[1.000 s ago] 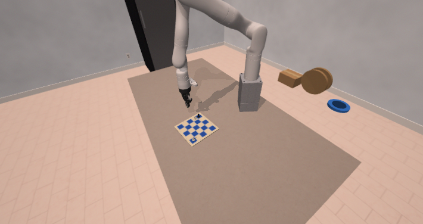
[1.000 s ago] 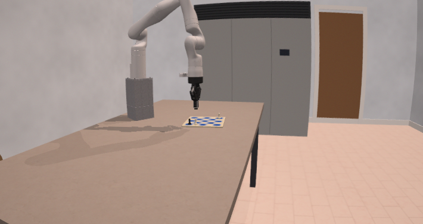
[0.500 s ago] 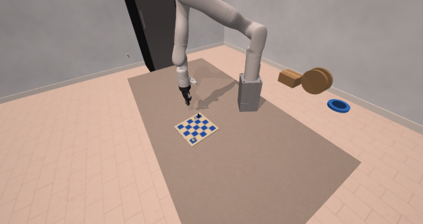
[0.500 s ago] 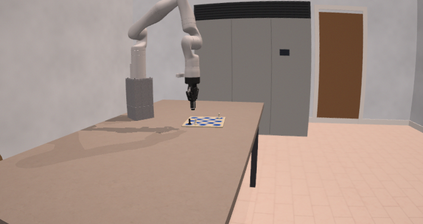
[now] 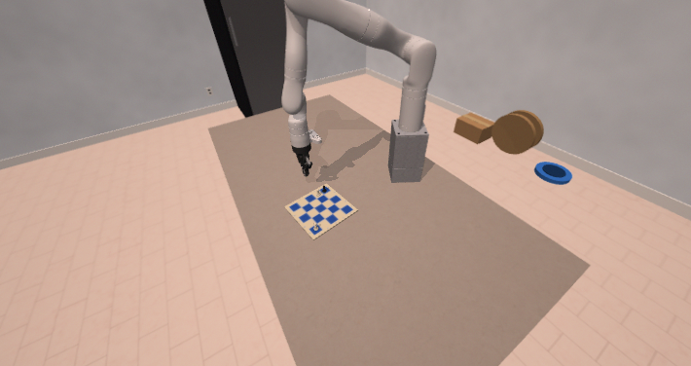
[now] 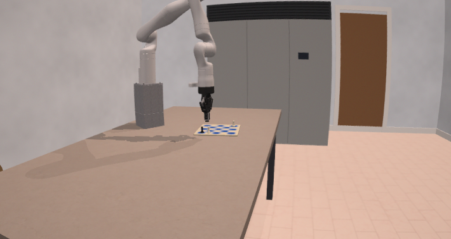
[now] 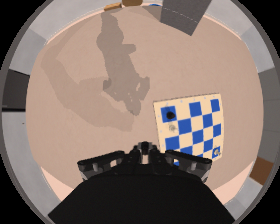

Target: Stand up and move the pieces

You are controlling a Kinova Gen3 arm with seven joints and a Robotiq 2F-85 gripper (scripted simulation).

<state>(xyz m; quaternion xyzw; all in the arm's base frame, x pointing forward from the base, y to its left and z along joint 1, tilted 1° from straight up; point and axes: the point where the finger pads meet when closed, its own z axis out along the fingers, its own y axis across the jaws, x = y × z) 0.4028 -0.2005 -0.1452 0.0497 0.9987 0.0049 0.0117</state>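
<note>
The cream chessboard is 140 mm to the left of my hand, 100 mm below it and 30 mm ahead of it.
</note>
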